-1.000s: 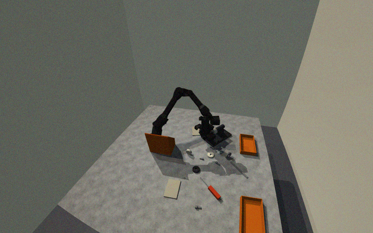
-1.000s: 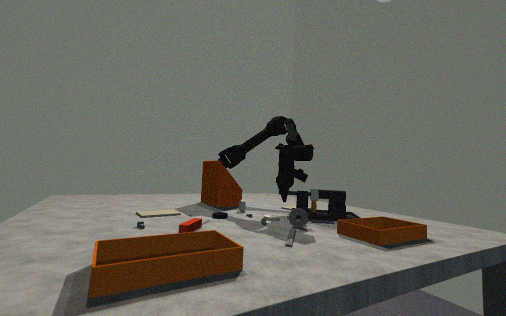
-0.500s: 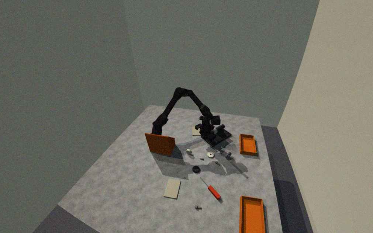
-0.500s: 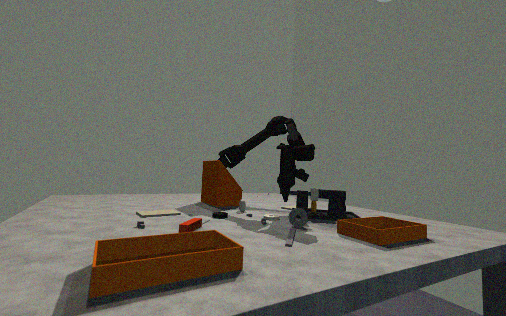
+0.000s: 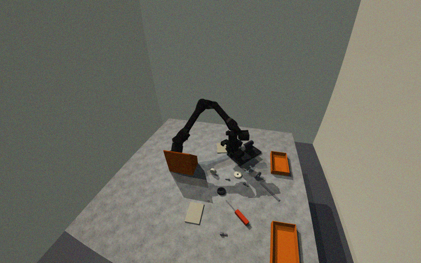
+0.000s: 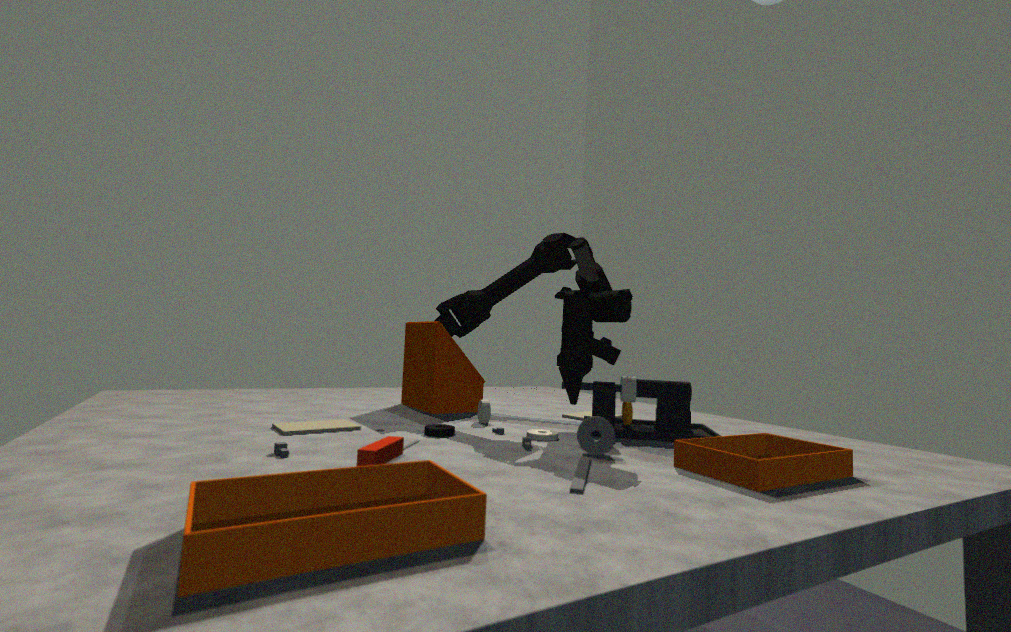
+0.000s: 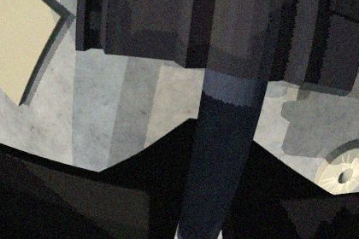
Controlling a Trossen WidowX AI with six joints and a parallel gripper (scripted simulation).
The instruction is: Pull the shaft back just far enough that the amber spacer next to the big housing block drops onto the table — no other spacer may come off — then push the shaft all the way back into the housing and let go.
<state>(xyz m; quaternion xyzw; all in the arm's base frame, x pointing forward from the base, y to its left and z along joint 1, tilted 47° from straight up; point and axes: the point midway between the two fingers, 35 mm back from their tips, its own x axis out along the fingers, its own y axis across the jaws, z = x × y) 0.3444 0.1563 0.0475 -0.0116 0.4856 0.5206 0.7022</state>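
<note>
My gripper tip is 5 cm to the right of the dark shaft, 4 cm below it and 4 cm short of it. Also, from my gripper tip: amber spacer (11 cm to the left, 3 cm ahead, 1 cm below); then white spacer (7 cm to the left, 7 cm ahead, 3 cm above); then white ring (12 cm to the right, 6 cm ahead, 4 cm below).
</note>
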